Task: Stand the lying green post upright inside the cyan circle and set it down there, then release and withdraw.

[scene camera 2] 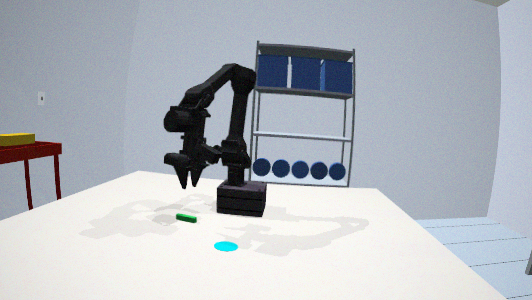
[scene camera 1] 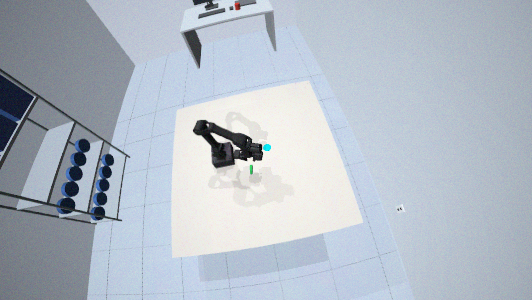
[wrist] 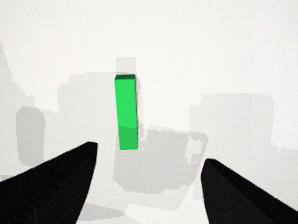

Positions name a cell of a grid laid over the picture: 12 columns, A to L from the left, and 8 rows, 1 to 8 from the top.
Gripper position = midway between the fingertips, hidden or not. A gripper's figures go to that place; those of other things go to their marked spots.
Labels:
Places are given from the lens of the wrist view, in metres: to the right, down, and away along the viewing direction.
my gripper (wrist: G6): 0.00, 0.02, 0.10
green post (wrist: F5): -0.02, 0.00, 0.19

